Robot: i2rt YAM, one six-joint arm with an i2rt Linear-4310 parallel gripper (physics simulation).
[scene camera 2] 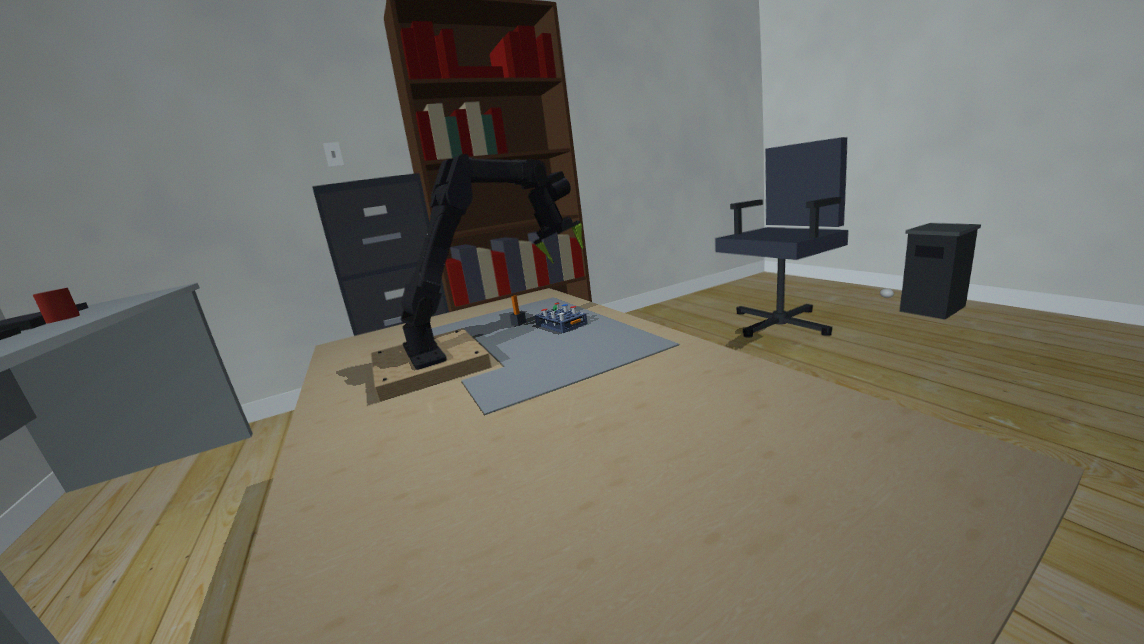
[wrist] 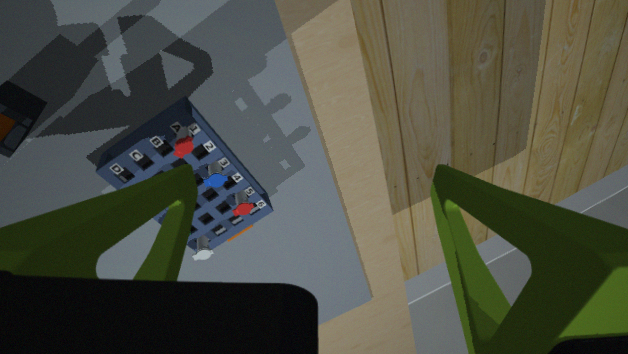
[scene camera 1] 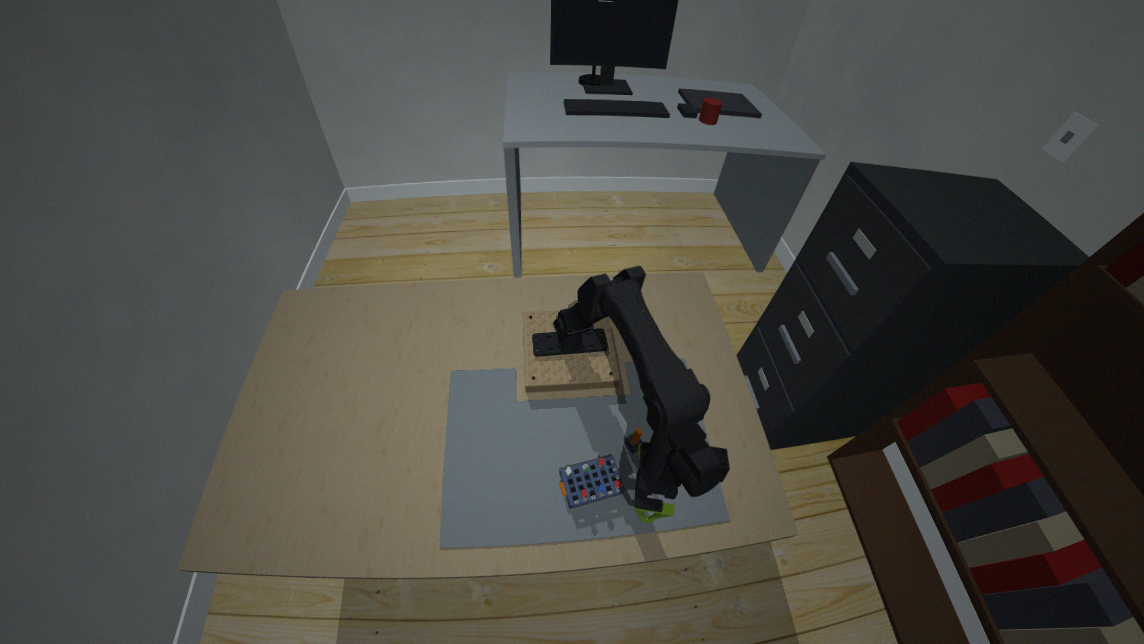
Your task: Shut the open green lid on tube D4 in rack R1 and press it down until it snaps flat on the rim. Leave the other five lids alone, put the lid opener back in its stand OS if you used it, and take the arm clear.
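Seen in the pictures: gripper, fingertip midpoint: (scene camera 2: 567, 255) (wrist: 314, 178) (scene camera 1: 646, 499); arm's base, origin of the base link: (scene camera 2: 423, 353) (scene camera 1: 569, 343).
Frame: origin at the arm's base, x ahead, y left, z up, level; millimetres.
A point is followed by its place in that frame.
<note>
Rack R1 (scene camera 1: 581, 504) {z -25, x 423, y -26 mm} (scene camera 2: 552, 324) {z -24, x 349, y 2 mm} (wrist: 145, 135) {z -24, x 366, y 60 mm} is a blue tube rack on the grey mat. The small green lid (scene camera 1: 586, 467) {z 27, x 357, y -9 mm} (scene camera 2: 555, 308) {z 22, x 359, y -11 mm} shows near its far edge; its angle is too small to tell. In the wrist view the left finger covers that part of the rack. Red (wrist: 183, 147) {z 16, x 397, y 55 mm}, blue (wrist: 216, 180) {z 16, x 404, y 18 mm} and white (wrist: 203, 255) {z 16, x 355, y -49 mm} lids also show on tubes. The orange lid opener (scene camera 1: 637, 436) {z 36, x 300, y 117 mm} (scene camera 2: 515, 305) {z 26, x 292, y 112 mm} (wrist: 5, 126) {z 2, x 302, y 119 mm} stands in its dark stand (scene camera 2: 517, 319) {z -13, x 287, y 101 mm} (wrist: 30, 102) {z -20, x 314, y 121 mm}. My gripper (scene camera 1: 638, 482) {z 141, x 467, y 78 mm} (scene camera 2: 567, 254) {z 141, x 467, y 78 mm} (wrist: 314, 178) {z 141, x 467, y 78 mm} is open and empty, above and to the right of the rack.
The grey mat (scene camera 1: 496, 512) {z -33, x 420, y -216 mm} (scene camera 2: 560, 368) {z -32, x 230, y -257 mm} lies on the wooden table (scene camera 1: 320, 480) {z -35, x 323, y -640 mm} (scene camera 2: 640, 496) {z -35, x 124, y -649 mm}. The arm's wooden base (scene camera 1: 552, 376) {z 1, x 100, y -57 mm} (scene camera 2: 432, 380) {z -24, x -10, y -125 mm} stands at the mat's back edge. A filing cabinet (scene camera 1: 880, 304) and a bookshelf stand beyond the table's right side.
</note>
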